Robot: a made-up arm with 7 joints.
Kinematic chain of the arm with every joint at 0, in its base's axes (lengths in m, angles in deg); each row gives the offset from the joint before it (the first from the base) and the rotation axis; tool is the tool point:
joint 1: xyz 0 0 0.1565 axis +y
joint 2: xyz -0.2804 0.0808 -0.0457 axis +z
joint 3: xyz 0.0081 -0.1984 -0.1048 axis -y
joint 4: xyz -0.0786 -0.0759 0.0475 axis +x
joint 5: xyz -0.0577 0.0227 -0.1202 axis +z
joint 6: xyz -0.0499 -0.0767 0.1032 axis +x
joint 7: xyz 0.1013 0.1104 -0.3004 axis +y
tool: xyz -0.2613 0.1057 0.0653
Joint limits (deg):
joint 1: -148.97..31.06
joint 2: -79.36..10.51
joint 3: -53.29..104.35
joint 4: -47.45..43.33
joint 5: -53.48..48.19
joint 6: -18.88..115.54
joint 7: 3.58..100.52
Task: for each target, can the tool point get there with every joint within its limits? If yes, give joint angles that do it. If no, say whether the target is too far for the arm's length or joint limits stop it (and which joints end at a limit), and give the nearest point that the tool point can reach.
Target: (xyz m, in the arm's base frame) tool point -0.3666 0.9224 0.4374
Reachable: no: joint limits stop it (at a limit: joint 1, joint 2, joint 6, joint 7) | nearest point -0.4645 0.4783 0.3806 | short by 0.458 m
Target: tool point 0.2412 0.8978 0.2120
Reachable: no: joint limits stop it (at a limit: joint 1, joint 2, joint 6, joint 7) | nearest point 0.4211 0.4549 0.0913 | short by 0.493 m
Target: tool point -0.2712 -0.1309 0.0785
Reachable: yes | joints -26.60 -17.95 -25.99 -22.10 -22.81 71.38 86.23
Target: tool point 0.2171 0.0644 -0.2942
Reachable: yes | joints -70.23 -7.40 31.77 -22.79 -35.93 29.63 11.00
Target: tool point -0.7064 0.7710 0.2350
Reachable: no: joint limits stop it (at a limit: joint 2, joint 6, joint 7) | nearest point -0.6527 0.4854 0.2290 | short by 0.291 m
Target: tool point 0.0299 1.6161 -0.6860
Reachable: no: too far | nearest point 0.0230 0.4867 -0.4928 | short by 1.146 m
